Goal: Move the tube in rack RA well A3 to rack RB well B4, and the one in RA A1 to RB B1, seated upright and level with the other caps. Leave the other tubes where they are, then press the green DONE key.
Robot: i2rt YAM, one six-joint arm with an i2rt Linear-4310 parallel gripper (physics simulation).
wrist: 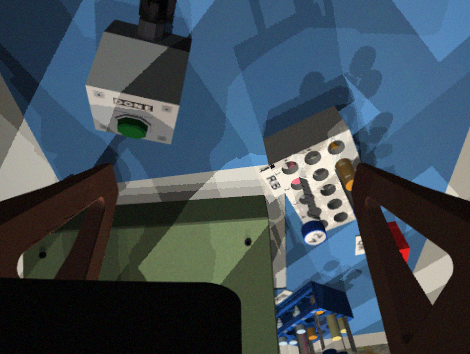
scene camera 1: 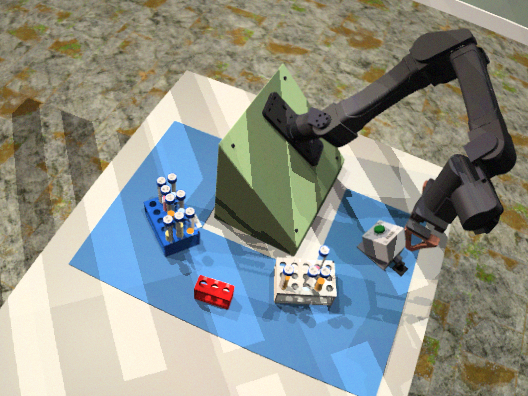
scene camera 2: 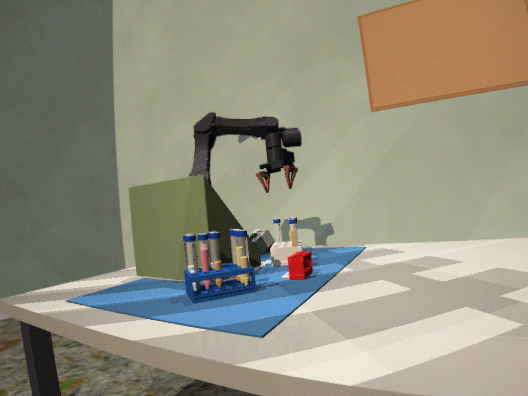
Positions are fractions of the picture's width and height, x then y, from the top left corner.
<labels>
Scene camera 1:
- my gripper: 0.79,0.59
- grey box with green button: 0.73,0.61
</labels>
